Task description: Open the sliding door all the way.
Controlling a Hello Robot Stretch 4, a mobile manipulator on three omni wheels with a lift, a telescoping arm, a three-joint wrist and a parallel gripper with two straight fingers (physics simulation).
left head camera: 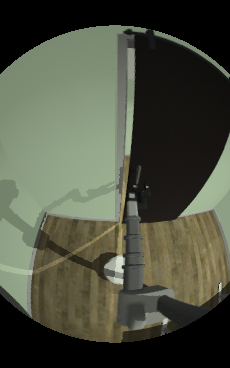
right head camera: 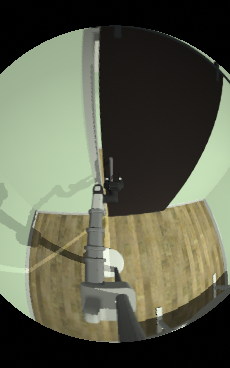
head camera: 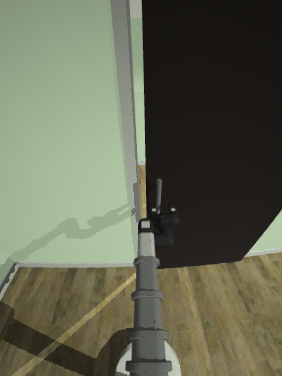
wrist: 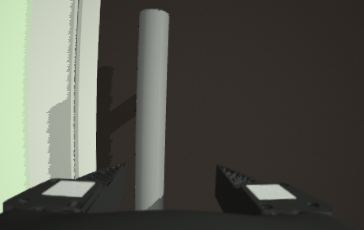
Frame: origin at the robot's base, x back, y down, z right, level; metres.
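Seen in the pictures: gripper, fingertip midpoint: [left head camera: 139,181] [right head camera: 113,173] [head camera: 162,203] [wrist: 170,179]; robot's base at its link origin: [left head camera: 119,268] [right head camera: 107,261].
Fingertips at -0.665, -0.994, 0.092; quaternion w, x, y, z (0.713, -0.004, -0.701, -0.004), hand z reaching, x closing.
Note:
Offsets run from my fingertips to a thing's top centre, as dx, dy, dz. "*": to the spot under its first point. Level surfaces: height alone.
The dark sliding door [head camera: 220,125] [left head camera: 175,110] [right head camera: 150,115] [wrist: 275,90] stands a little open, with a narrow gap between its left edge and the grey door frame {* -0.118, -0.618, -0.162} [head camera: 122,60] [left head camera: 121,100]. Its upright grey bar handle {* -0.011, -0.065, -0.016} [head camera: 159,192] [left head camera: 138,173] [right head camera: 111,166] [wrist: 152,100] is near that left edge. My gripper [head camera: 163,207] [left head camera: 139,187] [right head camera: 114,178] [wrist: 170,179] is open at the lower part of the handle. In the wrist view the bar shows between the two fingers, nearer the left one. The bar's lower end is hidden behind the gripper body.
A pale green wall [head camera: 65,125] [left head camera: 60,125] is left of the door frame, with the arm's shadow on it. Through the gap show wooden floor and green wall beyond. A dark rail with hangers runs above the door. Wooden floor {dy +1.022} [head camera: 215,310] lies in front.

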